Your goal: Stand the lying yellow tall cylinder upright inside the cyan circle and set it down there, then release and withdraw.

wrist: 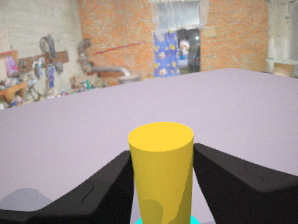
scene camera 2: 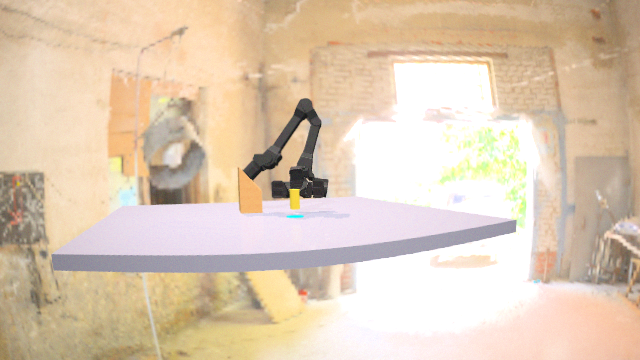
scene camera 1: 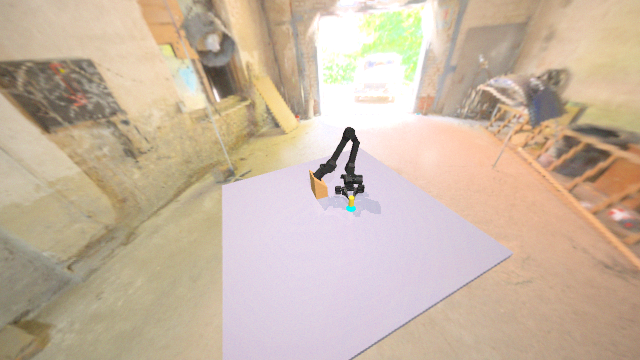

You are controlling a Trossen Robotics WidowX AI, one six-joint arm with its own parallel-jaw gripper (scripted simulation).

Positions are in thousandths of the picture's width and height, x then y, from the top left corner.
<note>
My gripper (scene camera 2: 460,538) holds a yellow tall cylinder.
My gripper also shows in the wrist view (wrist: 545,694).
</note>
